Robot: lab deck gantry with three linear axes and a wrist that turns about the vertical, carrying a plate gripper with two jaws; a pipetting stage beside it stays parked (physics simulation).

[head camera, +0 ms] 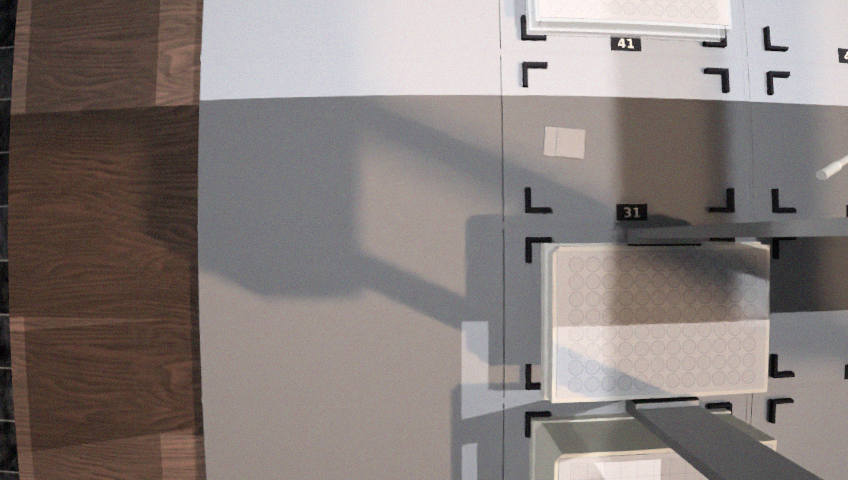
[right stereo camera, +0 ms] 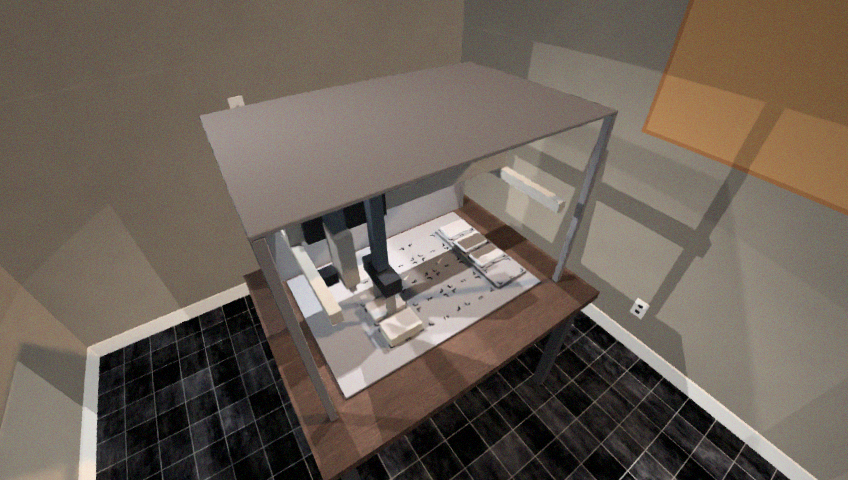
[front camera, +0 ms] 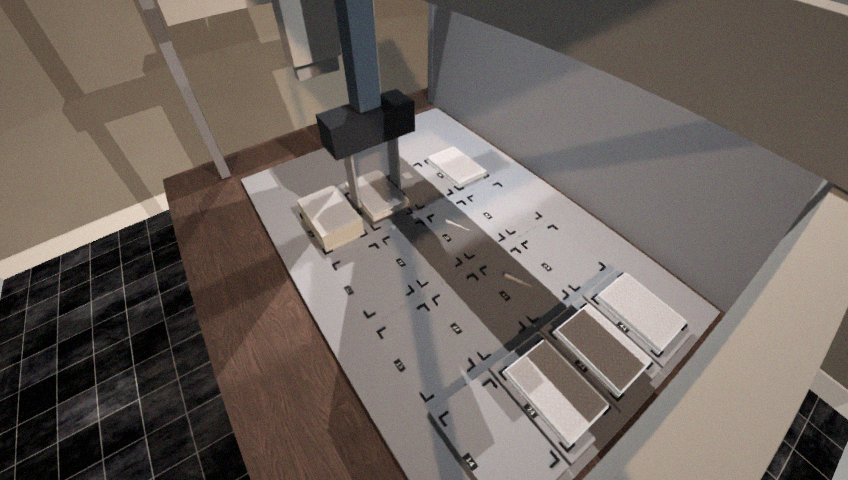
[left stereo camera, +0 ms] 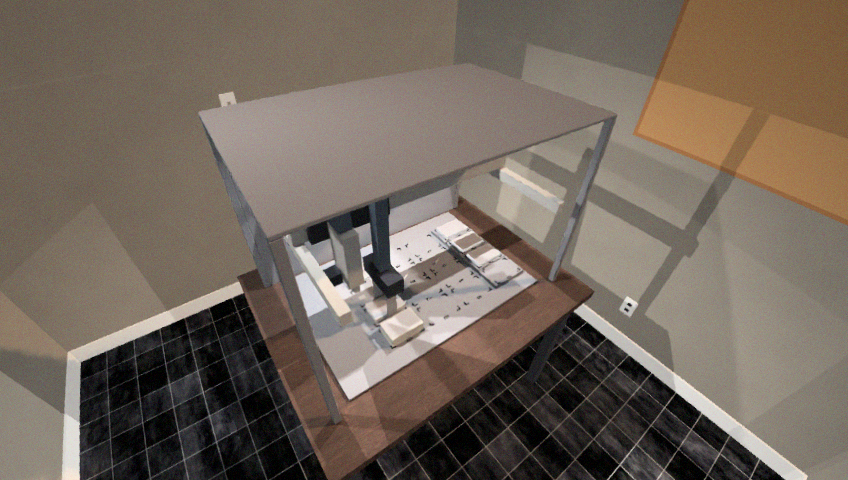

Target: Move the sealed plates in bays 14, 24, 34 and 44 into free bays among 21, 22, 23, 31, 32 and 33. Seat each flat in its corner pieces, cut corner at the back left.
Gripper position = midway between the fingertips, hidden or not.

Note:
In view: the gripper (head camera: 658,320), a small flat piece (head camera: 559,142), a bay 44 (front camera: 682,336), a post (left stereo camera: 277,248) and a bay 14 (right stereo camera: 501,271).
The gripper also shows in the right stereo camera view (right stereo camera: 385,305), in the front camera view (front camera: 376,193) and in the left stereo camera view (left stereo camera: 385,305). The bay 14 shows as well in the left stereo camera view (left stereo camera: 498,271).

